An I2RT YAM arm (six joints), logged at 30 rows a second.
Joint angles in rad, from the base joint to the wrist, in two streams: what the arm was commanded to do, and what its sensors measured. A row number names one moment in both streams.
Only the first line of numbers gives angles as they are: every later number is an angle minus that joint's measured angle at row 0.
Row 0, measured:
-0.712, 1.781, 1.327, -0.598, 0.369, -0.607
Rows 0 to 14, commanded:
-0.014, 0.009, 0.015, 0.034, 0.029, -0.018
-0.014, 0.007, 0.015, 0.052, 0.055, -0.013
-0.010, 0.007, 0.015, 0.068, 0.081, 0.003
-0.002, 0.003, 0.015, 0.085, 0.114, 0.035
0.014, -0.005, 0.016, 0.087, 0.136, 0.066
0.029, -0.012, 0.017, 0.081, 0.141, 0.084
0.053, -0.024, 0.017, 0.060, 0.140, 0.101
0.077, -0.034, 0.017, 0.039, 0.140, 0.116
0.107, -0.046, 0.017, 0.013, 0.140, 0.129
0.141, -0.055, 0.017, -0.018, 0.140, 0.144
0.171, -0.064, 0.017, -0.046, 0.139, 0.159
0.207, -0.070, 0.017, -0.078, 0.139, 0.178
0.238, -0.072, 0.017, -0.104, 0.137, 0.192
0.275, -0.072, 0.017, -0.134, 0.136, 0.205
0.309, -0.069, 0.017, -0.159, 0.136, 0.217
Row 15, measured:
0.232, -0.044, 0.000, -0.122, 0.127, 0.139
